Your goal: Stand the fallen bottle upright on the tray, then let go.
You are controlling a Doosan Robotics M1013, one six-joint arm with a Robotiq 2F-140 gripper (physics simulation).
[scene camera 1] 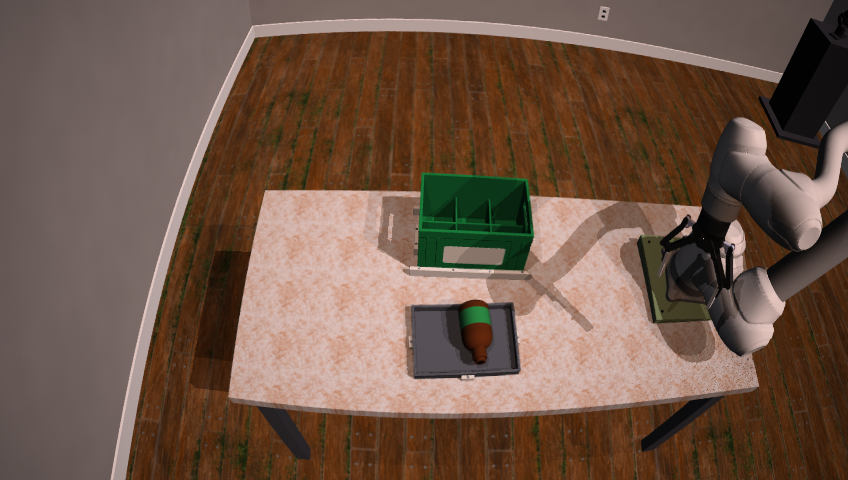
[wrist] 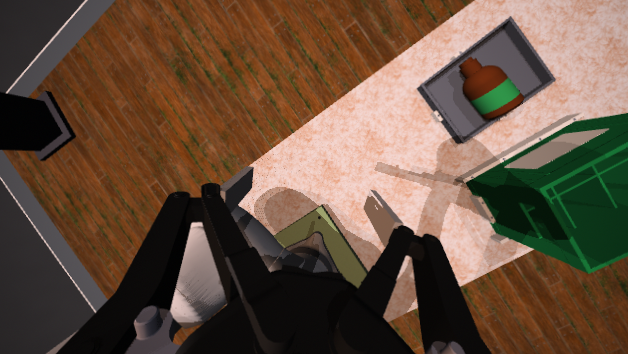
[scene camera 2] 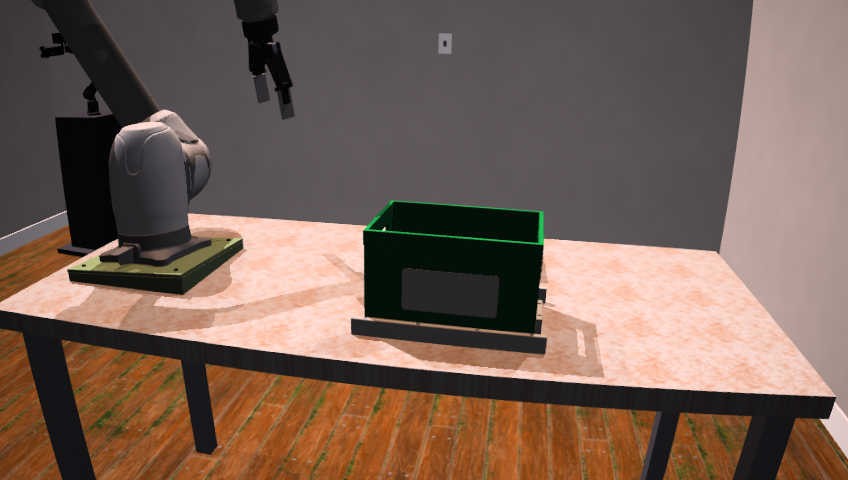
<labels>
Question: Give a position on a green crate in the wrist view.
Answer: At 556, 197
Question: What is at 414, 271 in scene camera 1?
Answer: A pale rail.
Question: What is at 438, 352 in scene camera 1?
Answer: A dark grey tray.
</labels>
